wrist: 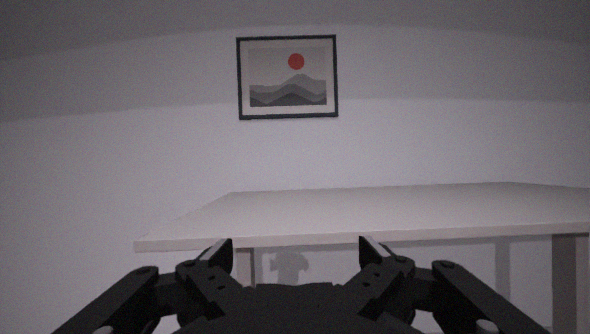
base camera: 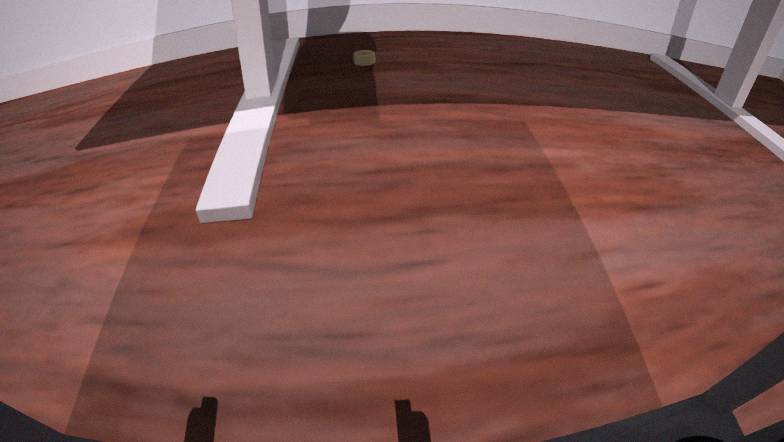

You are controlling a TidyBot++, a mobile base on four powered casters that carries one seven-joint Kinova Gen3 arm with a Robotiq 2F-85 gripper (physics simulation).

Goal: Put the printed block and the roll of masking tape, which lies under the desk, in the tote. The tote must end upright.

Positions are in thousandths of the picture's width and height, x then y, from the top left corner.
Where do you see a white desk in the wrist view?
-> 428, 657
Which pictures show the gripper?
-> The wrist view only.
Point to a framed picture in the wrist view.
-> At 474, 232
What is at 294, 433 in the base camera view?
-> A white desk.
